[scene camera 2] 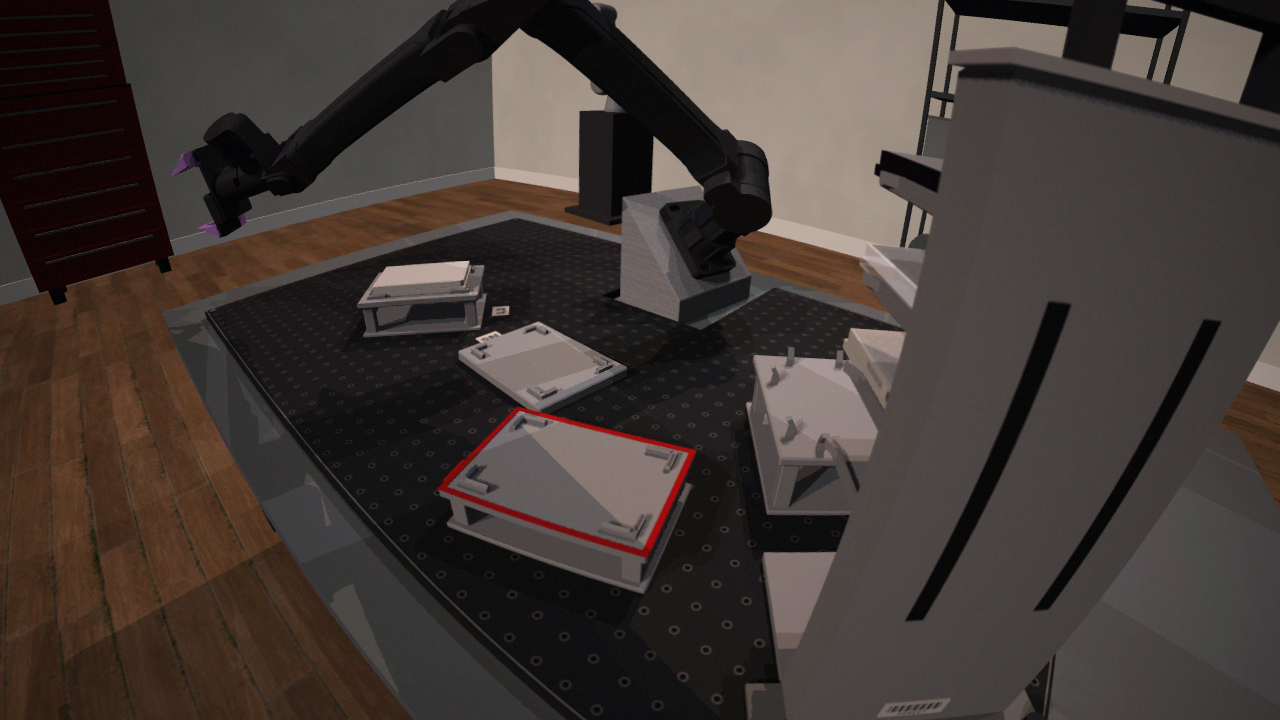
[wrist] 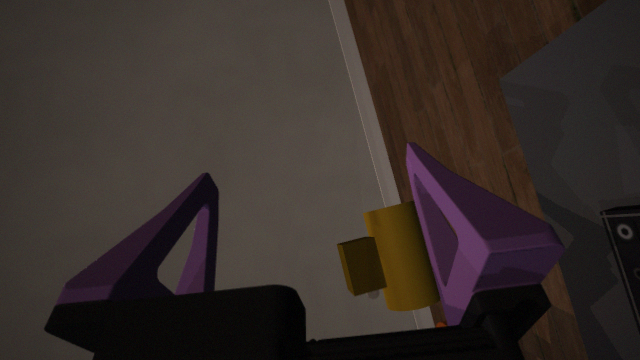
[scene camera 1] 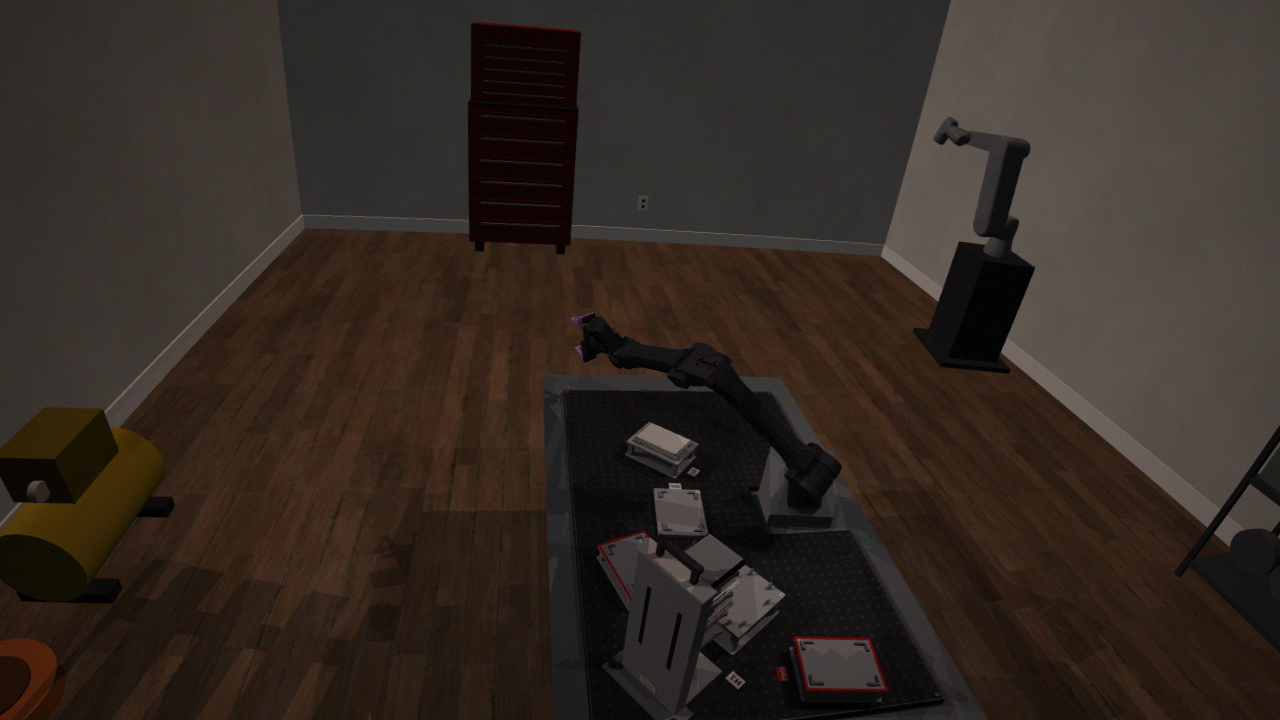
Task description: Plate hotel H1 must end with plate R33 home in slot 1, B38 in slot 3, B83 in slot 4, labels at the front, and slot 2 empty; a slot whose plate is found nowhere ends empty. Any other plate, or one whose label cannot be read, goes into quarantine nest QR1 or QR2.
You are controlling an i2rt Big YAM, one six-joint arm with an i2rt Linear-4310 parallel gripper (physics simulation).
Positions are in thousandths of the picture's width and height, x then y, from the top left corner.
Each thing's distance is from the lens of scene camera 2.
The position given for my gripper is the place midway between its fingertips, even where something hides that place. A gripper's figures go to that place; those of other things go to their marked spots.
my gripper (scene camera 2: 147, 280): 1.07 m
grey nest (scene camera 2: 424, 513): 0.61 m
